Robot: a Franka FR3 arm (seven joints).
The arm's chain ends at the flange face. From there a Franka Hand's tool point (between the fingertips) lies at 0.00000 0.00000 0.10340 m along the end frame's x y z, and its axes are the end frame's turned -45 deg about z.
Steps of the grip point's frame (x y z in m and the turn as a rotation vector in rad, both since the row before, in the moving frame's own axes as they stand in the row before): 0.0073, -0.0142, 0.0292, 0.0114, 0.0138, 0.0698; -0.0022, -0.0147, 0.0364, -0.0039, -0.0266, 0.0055; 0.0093, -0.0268, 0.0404, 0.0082, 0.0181, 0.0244; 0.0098, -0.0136, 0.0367, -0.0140, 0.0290, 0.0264; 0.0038, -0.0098, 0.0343, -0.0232, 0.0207, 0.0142
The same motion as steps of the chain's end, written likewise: -0.0051, -0.0134, 0.0292, 0.0178, 0.0017, 0.0698; -0.0103, -0.0111, 0.0364, -0.0216, -0.0161, 0.0055; -0.0131, -0.0236, 0.0404, 0.0186, 0.0070, 0.0244; -0.0058, -0.0155, 0.0368, 0.0106, 0.0304, 0.0264; -0.0075, -0.0098, 0.0343, -0.0018, 0.0310, 0.0142
